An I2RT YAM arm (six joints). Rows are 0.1 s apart.
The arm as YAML. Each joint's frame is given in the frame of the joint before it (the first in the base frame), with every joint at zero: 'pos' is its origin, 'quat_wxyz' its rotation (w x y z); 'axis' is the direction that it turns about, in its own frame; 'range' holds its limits. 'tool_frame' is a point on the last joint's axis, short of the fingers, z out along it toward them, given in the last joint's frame.
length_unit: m
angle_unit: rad
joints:
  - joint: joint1
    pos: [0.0, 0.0, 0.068]
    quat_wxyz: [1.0, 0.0, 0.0, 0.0]
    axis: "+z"
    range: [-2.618, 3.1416]
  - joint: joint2
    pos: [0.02, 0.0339, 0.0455]
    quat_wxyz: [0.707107, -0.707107, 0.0, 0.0]
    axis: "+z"
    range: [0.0, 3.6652]
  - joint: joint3
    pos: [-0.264, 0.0, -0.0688]
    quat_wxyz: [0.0, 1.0, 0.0, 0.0]
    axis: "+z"
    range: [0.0, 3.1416]
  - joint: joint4
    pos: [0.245, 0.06, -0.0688]
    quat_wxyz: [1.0, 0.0, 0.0, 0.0]
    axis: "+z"
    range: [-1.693, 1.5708]
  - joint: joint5
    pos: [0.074, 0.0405, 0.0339]
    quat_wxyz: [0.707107, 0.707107, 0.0, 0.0]
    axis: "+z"
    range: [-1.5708, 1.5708]
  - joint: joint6
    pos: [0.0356, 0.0, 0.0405]
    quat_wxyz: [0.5, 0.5, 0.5, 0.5]
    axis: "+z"
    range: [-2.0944, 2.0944]
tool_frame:
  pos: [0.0, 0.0, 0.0]
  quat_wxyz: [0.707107, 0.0, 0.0, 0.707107]
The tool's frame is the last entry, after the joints.
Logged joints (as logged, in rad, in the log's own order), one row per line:
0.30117, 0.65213, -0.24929, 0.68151, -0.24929, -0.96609
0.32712, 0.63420, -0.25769, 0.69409, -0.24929, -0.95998
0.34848, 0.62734, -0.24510, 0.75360, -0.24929, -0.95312
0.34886, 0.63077, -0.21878, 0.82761, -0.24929, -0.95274
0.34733, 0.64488, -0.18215, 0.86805, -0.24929, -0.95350
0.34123, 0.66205, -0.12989, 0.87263, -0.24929, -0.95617
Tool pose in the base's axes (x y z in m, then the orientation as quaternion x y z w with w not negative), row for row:
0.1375, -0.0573, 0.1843, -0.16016, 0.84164, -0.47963, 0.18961
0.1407, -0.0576, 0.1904, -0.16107, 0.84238, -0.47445, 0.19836
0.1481, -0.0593, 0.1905, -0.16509, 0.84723, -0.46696, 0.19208
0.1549, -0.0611, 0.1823, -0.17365, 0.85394, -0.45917, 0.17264
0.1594, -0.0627, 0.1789, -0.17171, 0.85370, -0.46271, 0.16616
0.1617, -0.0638, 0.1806, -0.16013, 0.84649, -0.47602, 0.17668
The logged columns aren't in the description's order. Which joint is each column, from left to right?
Columns, left to right: joint3, joint5, joint4, joint2, joint1, joint6.
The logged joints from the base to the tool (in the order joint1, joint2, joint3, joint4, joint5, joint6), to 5 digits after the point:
-0.24929, 0.68151, 0.30117, -0.24929, 0.65213, -0.96609
-0.24929, 0.69409, 0.32712, -0.25769, 0.63420, -0.95998
-0.24929, 0.75360, 0.34848, -0.24510, 0.62734, -0.95312
-0.24929, 0.82761, 0.34886, -0.21878, 0.63077, -0.95274
-0.24929, 0.86805, 0.34733, -0.18215, 0.64488, -0.95350
-0.24929, 0.87263, 0.34123, -0.12989, 0.66205, -0.95617

